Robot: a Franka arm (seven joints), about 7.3 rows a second.
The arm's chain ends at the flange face. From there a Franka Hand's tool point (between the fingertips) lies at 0.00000 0.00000 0.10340 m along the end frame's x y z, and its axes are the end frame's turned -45 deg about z.
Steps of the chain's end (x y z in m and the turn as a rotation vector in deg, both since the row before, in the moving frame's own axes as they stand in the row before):
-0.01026, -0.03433, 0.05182, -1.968, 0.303, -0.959
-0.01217, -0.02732, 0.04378, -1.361, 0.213, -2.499
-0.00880, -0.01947, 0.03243, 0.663, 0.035, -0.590
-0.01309, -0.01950, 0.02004, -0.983, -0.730, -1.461
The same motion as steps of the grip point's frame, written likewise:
0.01492, -0.02861, 0.05176, -1.606, -1.177, -0.959
0.00929, -0.02588, 0.04375, -1.113, -0.812, -2.499
0.00843, -0.02080, 0.03242, 0.444, 0.494, -0.590
0.00235, -0.02269, 0.02002, -0.179, -1.211, -1.461

